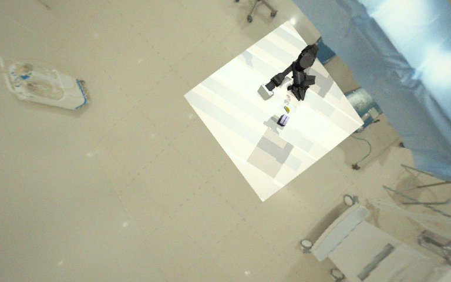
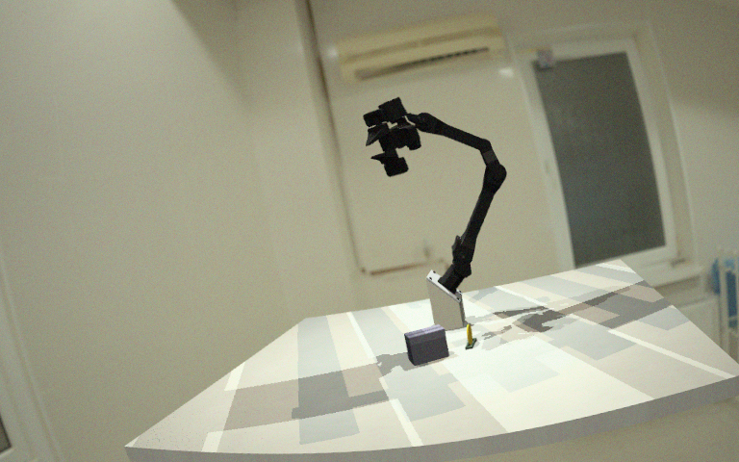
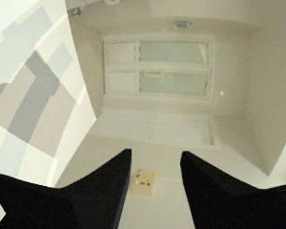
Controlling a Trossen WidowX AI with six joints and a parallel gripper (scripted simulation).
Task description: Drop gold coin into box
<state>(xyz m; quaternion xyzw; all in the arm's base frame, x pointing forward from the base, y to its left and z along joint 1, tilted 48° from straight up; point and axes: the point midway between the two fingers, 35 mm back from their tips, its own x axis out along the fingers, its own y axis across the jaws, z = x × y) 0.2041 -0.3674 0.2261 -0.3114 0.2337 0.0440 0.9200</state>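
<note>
The gold coin is 40 mm ahead of my gripper tip, 170 mm to the left of it and 510 mm below it.
</note>
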